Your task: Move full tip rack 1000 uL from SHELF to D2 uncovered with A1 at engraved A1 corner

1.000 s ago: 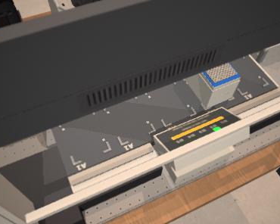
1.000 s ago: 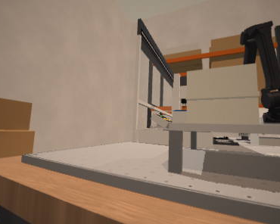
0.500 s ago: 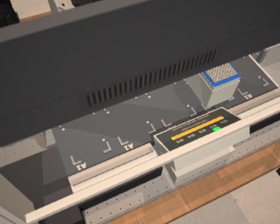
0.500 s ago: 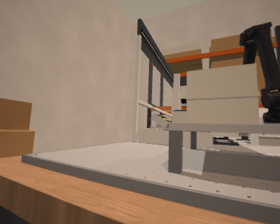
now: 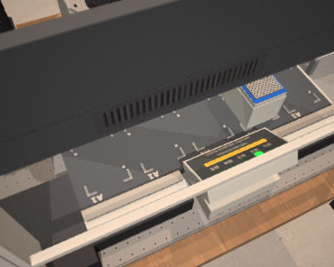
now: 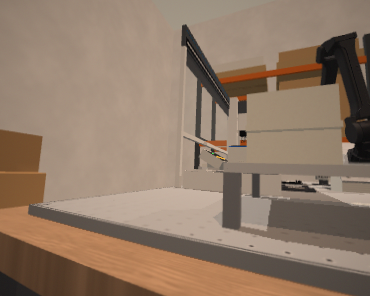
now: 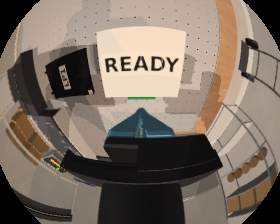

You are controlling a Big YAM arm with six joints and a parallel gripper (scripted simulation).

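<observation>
My gripper is now 4 cm to the left of the green key. Round my hand: clear rack cover 82 cm to the left, 14 cm ahead; frame post 72 cm to the left, 44 cm ahead, 16 cm above; blue tip rack 52 cm to the left, 29 cm ahead, 4 cm above.
</observation>
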